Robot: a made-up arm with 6 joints.
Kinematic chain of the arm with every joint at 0, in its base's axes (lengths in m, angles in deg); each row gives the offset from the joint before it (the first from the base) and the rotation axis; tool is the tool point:
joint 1: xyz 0 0 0.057 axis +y
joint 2: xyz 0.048 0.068 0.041 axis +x
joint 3: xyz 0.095 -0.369 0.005 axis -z
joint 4: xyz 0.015 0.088 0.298 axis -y
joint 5: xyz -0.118 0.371 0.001 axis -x
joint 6: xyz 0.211 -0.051 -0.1 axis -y
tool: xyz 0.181 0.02 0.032
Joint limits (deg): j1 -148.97..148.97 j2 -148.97..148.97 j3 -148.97..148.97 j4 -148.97..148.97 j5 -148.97..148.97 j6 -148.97..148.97
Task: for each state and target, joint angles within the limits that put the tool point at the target. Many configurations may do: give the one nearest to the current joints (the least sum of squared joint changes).
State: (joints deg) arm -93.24 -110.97 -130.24 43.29 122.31 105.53
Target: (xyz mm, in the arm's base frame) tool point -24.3 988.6 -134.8
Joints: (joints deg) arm -110.51 -148.97 -148.97 72.25 101.16 68.05
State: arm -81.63 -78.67 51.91 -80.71 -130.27 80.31
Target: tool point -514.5 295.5 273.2
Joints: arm -131.35 -79.52 66.26 -85.84 -124.01 97.47
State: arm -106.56 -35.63 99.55 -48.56 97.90 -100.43
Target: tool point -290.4 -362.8 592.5
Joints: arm -63.46 -18.74 89.72 -51.30 110.63 -93.60
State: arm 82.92 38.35 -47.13 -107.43 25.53 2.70
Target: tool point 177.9 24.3 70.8
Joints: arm 86.46 50.12 -32.64 -76.88 27.72 44.37
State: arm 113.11 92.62 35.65 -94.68 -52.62 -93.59
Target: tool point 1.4 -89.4 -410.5
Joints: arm 127.17 92.45 37.37 -85.32 -44.03 -85.66
